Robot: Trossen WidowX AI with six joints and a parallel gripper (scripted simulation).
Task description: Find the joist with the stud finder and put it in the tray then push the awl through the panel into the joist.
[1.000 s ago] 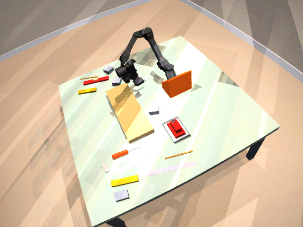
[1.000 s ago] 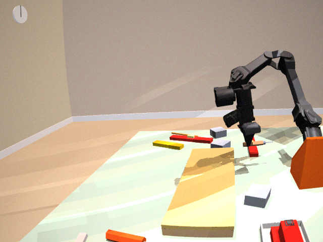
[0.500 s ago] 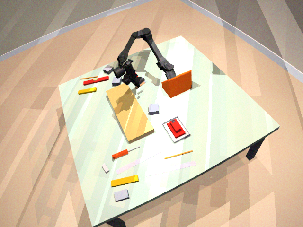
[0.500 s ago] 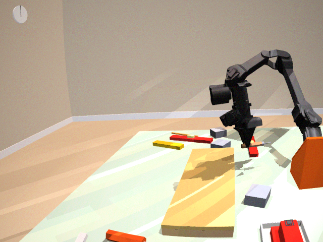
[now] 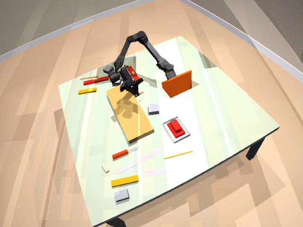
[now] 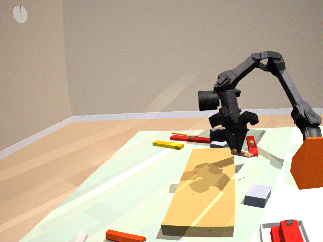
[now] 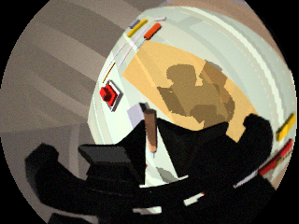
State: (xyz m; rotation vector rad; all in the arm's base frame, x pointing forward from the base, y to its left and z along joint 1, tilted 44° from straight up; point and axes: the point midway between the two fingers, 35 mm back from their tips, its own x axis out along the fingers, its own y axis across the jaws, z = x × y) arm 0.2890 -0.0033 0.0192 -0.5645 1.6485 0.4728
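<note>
My gripper tip is now 40 mm past the awl, 30 mm to the left of it and 20 mm above it. The rest, counted from my gripper tip: white tray: 110 mm behind, 310 mm to the left, 110 mm below; then red stud finder: 110 mm behind, 290 mm to the left, 80 mm below.
</note>
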